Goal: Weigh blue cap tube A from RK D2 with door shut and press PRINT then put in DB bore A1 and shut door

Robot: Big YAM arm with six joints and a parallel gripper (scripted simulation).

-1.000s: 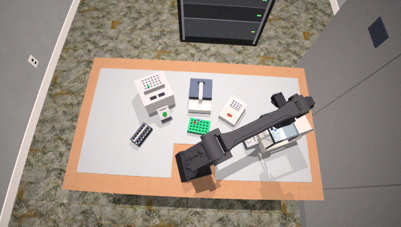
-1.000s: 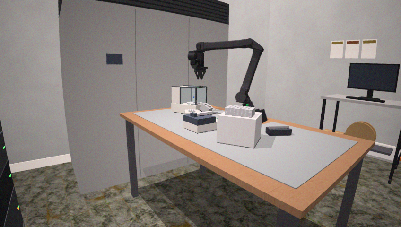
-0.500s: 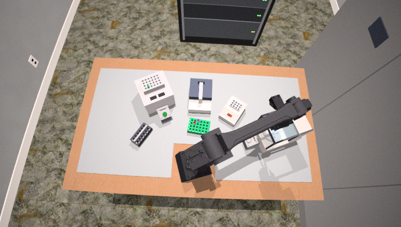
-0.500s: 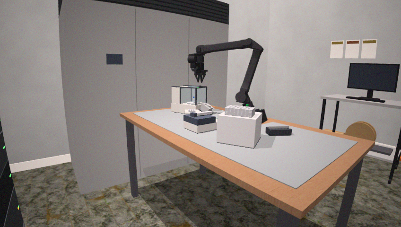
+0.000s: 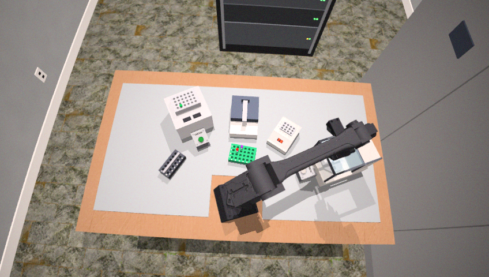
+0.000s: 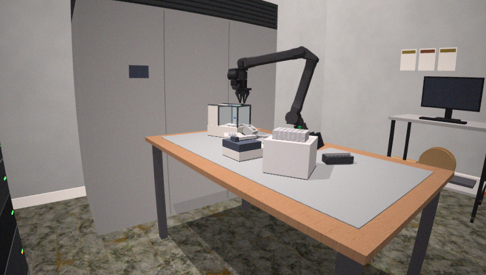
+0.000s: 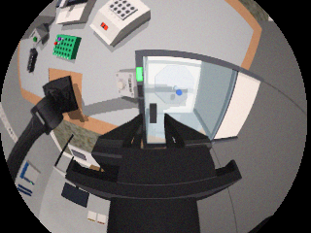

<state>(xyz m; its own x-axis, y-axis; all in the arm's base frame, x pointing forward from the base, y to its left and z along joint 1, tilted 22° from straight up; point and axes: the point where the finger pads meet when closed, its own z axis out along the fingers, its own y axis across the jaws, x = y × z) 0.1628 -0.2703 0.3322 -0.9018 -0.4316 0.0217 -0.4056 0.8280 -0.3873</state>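
Right now the balance door is 1 cm ahead of my hand, 3 cm to the right of it and 2 cm below it. From my hand the other things lie so: green rack RK 3 cm ahead, 38 cm to the left, 22 cm below; then white print key 4 cm behind, 8 cm to the left, 16 cm below; then dry block DB 15 cm ahead, 18 cm to the left, 20 cm below.
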